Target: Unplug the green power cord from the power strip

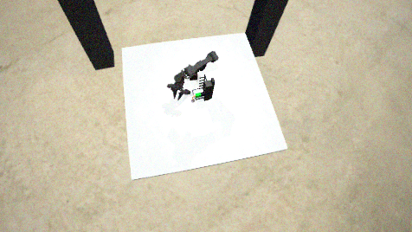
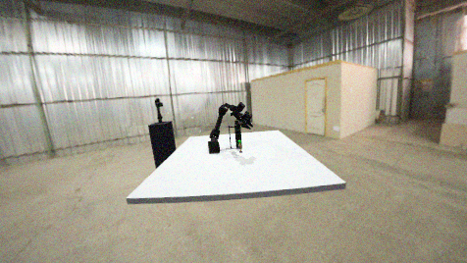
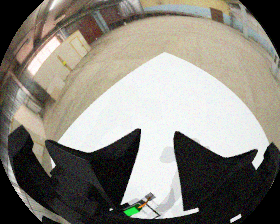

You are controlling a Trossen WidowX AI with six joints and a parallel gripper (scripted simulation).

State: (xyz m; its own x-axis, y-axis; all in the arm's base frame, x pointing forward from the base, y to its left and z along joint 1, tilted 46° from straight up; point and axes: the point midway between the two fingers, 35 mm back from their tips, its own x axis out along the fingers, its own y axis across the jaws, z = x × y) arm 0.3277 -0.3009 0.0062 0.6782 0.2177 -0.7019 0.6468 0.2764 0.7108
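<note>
My gripper tip is now 22 cm to the right of the green plug, 18 cm above it and 11 cm past it.
</note>
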